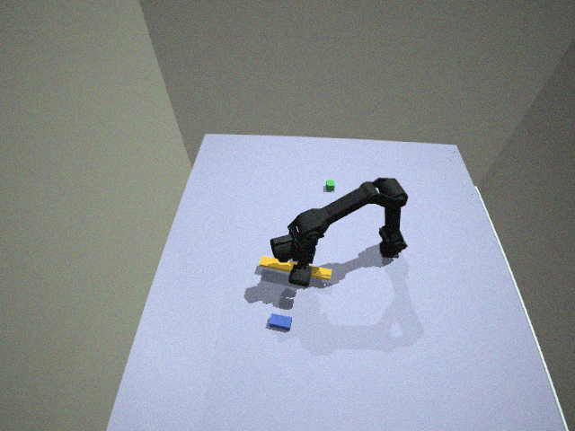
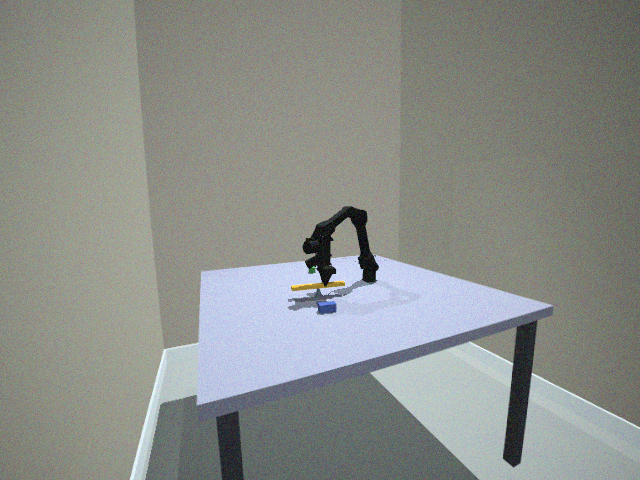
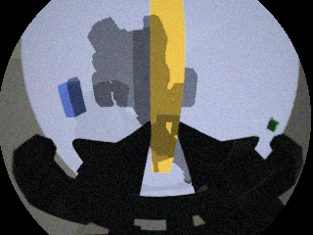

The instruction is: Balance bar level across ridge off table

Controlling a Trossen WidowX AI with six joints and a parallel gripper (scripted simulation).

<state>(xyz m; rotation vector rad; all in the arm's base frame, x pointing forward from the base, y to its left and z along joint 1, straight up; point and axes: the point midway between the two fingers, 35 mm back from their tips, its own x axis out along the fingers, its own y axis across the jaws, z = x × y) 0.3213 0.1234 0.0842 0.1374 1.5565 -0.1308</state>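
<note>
My gripper tip is now 30 mm short of the bar. The rest, counted from my gripper tip: small green cube: 110 mm behind, 430 mm to the right, 30 mm below; blue block: 60 mm ahead, 170 mm to the left, 30 mm below.
</note>
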